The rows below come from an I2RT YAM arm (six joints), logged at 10 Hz.
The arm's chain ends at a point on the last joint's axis. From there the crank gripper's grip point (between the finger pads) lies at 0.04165 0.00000 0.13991 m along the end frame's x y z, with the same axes.
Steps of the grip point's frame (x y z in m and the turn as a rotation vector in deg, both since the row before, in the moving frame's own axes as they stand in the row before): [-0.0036, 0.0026, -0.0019, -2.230, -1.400, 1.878]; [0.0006, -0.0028, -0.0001, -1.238, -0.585, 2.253]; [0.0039, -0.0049, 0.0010, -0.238, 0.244, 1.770]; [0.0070, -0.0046, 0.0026, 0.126, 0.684, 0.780]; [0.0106, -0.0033, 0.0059, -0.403, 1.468, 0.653]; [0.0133, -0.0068, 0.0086, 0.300, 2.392, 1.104]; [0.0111, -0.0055, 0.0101, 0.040, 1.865, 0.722]
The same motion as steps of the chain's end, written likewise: [-0.0001, -0.0042, -0.0027, -2.230, -1.400, 1.878]; [0.0021, -0.0074, -0.0005, -1.238, -0.585, 2.253]; [0.0033, -0.0068, 0.0012, -0.238, 0.244, 1.770]; [0.0053, -0.0049, 0.0031, 0.126, 0.684, 0.780]; [0.0070, -0.0048, 0.0070, -0.403, 1.468, 0.653]; [0.0075, -0.0069, 0.0105, 0.300, 2.392, 1.104]; [0.0066, -0.0060, 0.0115, 0.040, 1.865, 0.722]
